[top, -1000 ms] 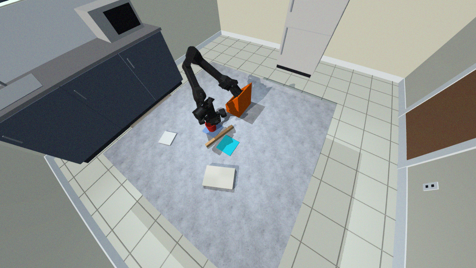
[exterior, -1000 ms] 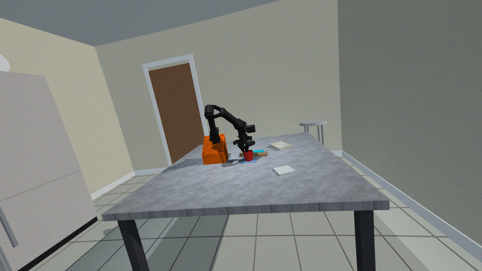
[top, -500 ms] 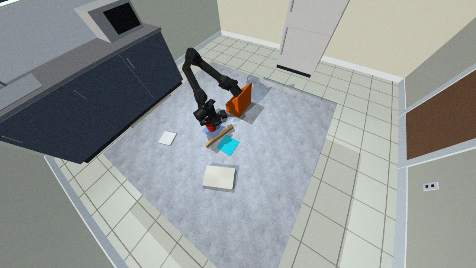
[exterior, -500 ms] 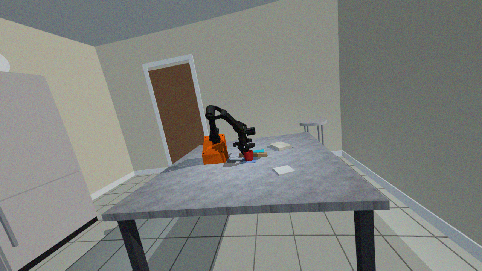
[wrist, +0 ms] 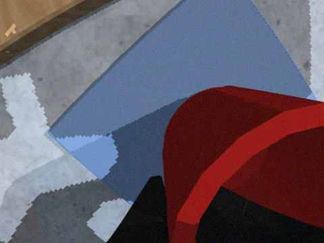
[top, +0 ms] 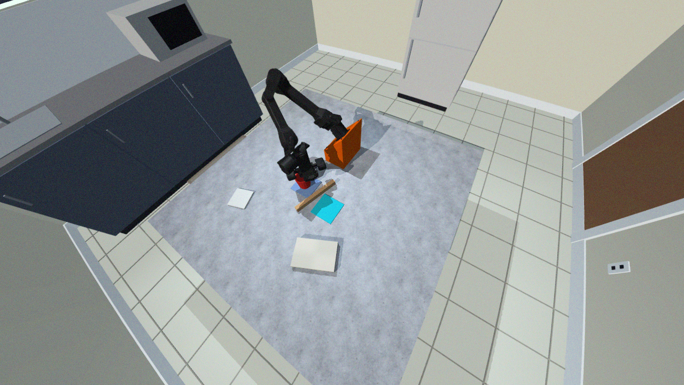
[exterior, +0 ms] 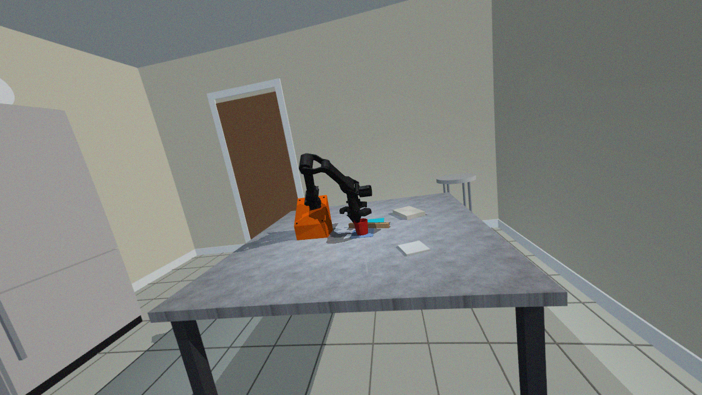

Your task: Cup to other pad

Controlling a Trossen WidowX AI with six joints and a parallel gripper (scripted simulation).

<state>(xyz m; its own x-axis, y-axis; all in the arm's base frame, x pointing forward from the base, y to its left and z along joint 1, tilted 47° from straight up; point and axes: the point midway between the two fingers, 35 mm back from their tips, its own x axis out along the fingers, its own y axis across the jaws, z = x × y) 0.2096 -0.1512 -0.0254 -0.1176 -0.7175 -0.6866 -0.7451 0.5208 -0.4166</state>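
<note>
My gripper tip is now 3 cm short of the orange marble, 2 cm to the left of it and 2 cm above it. Round my gripper tip: red cup (2 cm to the right, 2 cm ahead); then green marble (4 cm ahead, 3 cm to the right, 2 cm below); then light blue pad (5 cm below, 2 cm to the right, 2 cm ahead).
</note>
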